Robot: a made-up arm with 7 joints.
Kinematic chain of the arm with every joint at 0, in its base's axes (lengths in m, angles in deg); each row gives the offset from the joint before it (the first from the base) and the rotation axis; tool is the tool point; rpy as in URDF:
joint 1: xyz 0 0 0 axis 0.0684 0.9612 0.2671
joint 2: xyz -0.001 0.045 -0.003 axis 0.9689 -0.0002 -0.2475
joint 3: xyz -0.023 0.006 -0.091 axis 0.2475 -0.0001 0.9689
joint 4: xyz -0.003 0 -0.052 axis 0.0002 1 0
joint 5: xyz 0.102 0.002 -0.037 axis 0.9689 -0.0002 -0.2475
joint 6: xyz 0.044 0 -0.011 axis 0.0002 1 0
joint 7: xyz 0.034 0 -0.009 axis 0.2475 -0.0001 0.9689
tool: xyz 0 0 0 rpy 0 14.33 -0.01
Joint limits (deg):
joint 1: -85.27..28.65
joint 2: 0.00..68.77
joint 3: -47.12..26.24
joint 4: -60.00..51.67
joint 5: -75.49..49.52
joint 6: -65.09..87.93
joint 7: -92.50..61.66
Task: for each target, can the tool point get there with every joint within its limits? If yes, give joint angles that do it. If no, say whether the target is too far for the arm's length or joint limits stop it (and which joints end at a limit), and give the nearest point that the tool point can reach.
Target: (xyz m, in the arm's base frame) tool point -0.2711 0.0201 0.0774
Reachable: no: joint limits stop it (at a limit: joint 1, joint 2, joint 3, joint 4) | nearest point -0.0152 0.0550 0.1015 | short by 0.259 m
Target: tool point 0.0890 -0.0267 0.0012
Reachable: yes | joints -36.29 30.14 -39.34 -51.62 0.10 -43.26 -76.46
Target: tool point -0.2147 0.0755 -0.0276
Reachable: no: joint limits stop it (at a limit: joint 1, joint 2, joint 3, joint 4, joint 5, joint 6) | nearest point -0.0330 0.0342 -0.1012 | short by 0.200 m
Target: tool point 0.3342 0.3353 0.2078
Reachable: no: too far | nearest point 0.2310 0.2531 0.1237 | short by 0.156 m
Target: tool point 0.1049 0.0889 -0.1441
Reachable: yes | joints 13.38 27.29 4.74 -33.05 -50.71 75.54 -35.46
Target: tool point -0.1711 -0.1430 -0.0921
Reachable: no: joint limits stop it (at a limit: joint 1, joint 2, joint 3, joint 5, joint 6) | nearest point -0.0897 -0.0720 -0.2248 | short by 0.171 m
